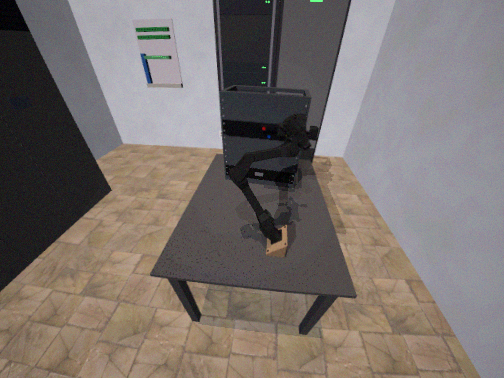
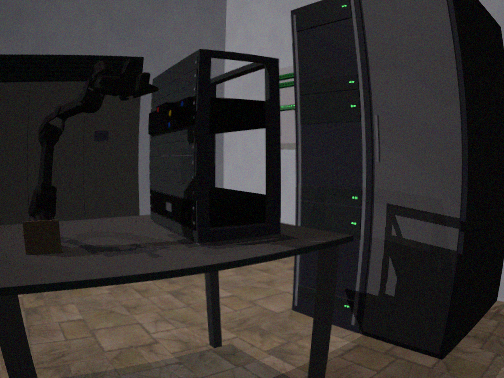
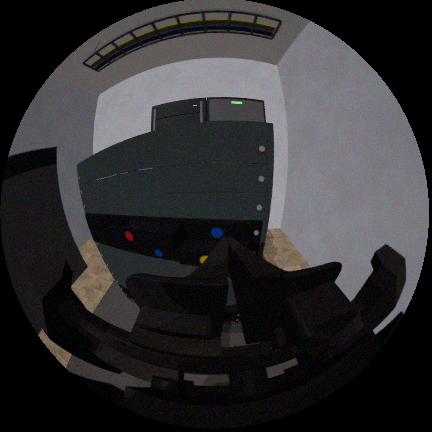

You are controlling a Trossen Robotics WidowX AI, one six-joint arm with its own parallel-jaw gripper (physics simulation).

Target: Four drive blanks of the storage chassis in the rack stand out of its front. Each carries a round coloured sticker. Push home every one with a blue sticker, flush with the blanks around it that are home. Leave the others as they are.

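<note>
The rack [image 1: 224, 112] [image 2: 204, 150] stands on the table and holds the black storage chassis [image 1: 245, 130] [image 3: 102, 229]. A red sticker [image 1: 264, 128] [image 2: 158, 109] [image 3: 129, 235] is at upper left and a blue sticker [image 1: 269, 136] [image 2: 169, 124] [image 3: 158, 253] below it. A second blue sticker [image 2: 182, 104] [image 3: 216, 232] is at upper right, above a yellow sticker [image 2: 170, 113] [image 3: 204, 259]. The red and yellow blanks stand out; the upper-right blue one looks set further back. The lower-left blue blank's depth is unclear. My gripper [image 2: 156, 89] [image 3: 226, 242] is shut and empty, apart from the chassis front.
Grey panels [image 1: 260, 107] [image 3: 200, 145] cover the rack front above the chassis. A lower black unit [image 1: 277, 176] [image 2: 177, 210] sits near the table [image 1: 200, 240] [image 2: 125, 267]. The arm's base is on a wooden block [image 1: 278, 249] [image 2: 42, 238]. Tall cabinets [image 1: 305, 50] [image 2: 330, 150] stand behind.
</note>
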